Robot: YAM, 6 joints.
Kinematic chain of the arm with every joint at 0, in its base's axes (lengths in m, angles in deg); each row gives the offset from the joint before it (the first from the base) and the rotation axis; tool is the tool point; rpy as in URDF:
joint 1: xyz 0 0 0.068 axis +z
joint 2: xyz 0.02 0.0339 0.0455 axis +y
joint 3: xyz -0.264 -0.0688 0 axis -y
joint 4: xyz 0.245 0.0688 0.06 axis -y
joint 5: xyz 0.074 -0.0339 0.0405 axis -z
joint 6: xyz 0.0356 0 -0.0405 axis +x
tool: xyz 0 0 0 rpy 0 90 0
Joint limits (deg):
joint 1: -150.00..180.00
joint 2: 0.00..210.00
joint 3: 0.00..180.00
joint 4: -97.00..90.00
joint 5: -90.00..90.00
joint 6: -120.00..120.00
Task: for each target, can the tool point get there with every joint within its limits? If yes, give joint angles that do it. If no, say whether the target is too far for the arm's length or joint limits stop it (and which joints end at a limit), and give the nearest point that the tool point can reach.
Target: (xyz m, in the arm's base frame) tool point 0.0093 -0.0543 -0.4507
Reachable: no: joint limits stop it (at a limit: joint 2) | nearest point 0.0170 -0.0993 -0.3487 | short by 0.112 m
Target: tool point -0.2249 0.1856 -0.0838
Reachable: yes | joints 141.90 161.19 84.32 -71.28 11.81 -54.25
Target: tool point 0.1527 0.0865 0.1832
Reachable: yes | joints 40.83 70.77 34.52 -49.61 74.78 -21.20
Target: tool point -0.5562 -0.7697 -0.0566
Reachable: no: too far | nearest point -0.3723 -0.5152 0.0009 | short by 0.319 m
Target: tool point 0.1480 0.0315 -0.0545
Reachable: yes | joints 3.05 140.38 16.34 41.79 -41.53 68.34
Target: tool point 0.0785 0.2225 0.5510
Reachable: yes | joints 78.96 93.67 139.84 -78.42 75.44 -88.40
